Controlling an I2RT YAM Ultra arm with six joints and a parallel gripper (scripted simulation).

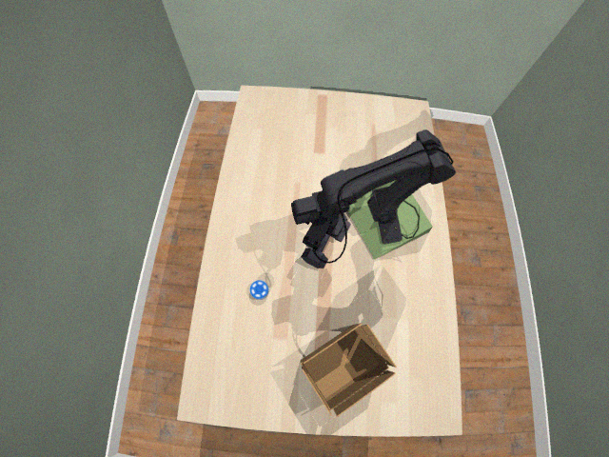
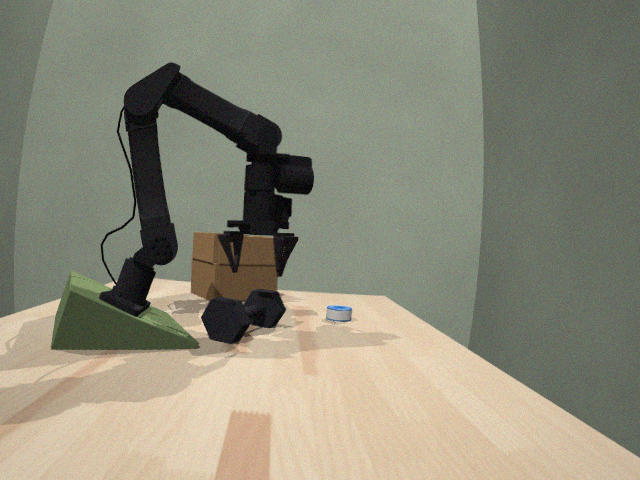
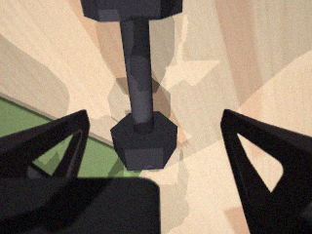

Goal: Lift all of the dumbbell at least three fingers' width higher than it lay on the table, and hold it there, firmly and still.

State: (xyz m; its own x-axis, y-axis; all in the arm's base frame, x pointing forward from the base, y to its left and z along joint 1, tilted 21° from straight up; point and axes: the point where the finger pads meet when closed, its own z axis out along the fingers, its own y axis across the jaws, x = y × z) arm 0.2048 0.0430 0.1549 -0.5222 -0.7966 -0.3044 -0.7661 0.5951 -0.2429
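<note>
Now: hand 20 mm past the black dumbbell and 80 mm above it. Also, from my hand: white disc (220 mm ahead, 160 mm to the left, 110 mm below).
</note>
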